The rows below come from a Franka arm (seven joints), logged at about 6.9 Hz.
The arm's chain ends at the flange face. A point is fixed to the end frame.
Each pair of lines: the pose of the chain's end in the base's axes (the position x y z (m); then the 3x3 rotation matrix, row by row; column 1 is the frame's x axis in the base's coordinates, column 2 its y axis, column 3 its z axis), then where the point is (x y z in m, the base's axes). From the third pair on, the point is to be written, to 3 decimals.
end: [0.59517, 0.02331, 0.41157], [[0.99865, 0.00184, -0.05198], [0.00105, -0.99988, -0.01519], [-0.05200, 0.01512, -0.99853]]
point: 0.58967 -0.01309 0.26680
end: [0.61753, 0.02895, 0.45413], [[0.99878, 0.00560, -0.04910], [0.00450, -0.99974, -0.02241], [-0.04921, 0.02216, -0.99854]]
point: 0.61258 -0.00849 0.30960
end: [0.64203, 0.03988, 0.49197], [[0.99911, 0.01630, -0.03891], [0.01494, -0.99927, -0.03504], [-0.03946, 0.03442, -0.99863]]
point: 0.639 0.001 0.348
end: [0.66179, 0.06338, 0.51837], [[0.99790, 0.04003, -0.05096], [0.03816, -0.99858, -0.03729], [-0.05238, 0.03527, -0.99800]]
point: 0.658 0.024 0.374
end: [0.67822, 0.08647, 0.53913], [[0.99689, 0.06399, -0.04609], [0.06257, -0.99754, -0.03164], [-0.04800, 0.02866, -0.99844]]
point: 0.676 0.048 0.395
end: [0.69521, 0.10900, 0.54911], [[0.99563, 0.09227, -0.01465], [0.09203, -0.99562, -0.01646], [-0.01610, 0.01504, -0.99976]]
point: 0.698 0.073 0.404
